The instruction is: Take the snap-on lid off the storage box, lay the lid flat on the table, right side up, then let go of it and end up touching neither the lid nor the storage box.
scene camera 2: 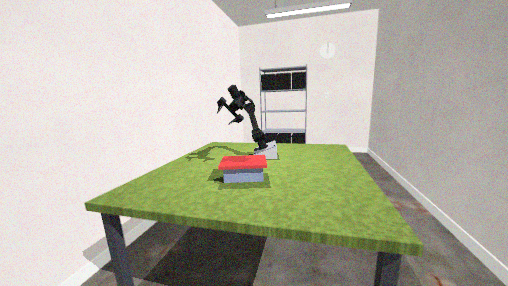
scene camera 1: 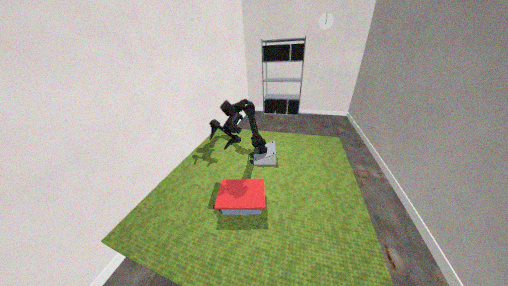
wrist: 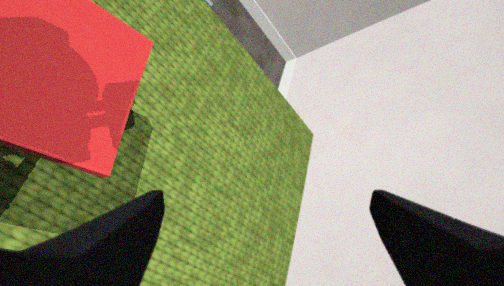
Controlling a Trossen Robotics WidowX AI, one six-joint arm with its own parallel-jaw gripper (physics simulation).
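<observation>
The storage box [scene camera 1: 241, 211] [scene camera 2: 243, 175] is blue-grey and stands upright on the table [scene camera 1: 310, 200] [scene camera 2: 310, 200] [wrist: 215, 150]. The red lid [scene camera 1: 242, 195] [scene camera 2: 243, 162] [wrist: 50, 90] lies level on top of the box and overhangs its walls. In the wrist view part of the lid shows at the upper left, with shadows of the arm on it. My gripper [scene camera 1: 219, 143] [scene camera 2: 224, 117] [wrist: 269, 201] is open and empty. It hangs in the air well above the table, behind and to the left of the lid in the scene views, touching neither lid nor box.
The arm's light grey base [scene camera 1: 267, 157] [scene camera 2: 270, 152] stands on the table behind the box. The table's left edge is near the white wall [scene camera 1: 125, 75] [scene camera 2: 125, 100] [wrist: 415, 125]. A shelf rack [scene camera 1: 283, 39] [scene camera 2: 283, 68] stands at the back wall, beyond the table.
</observation>
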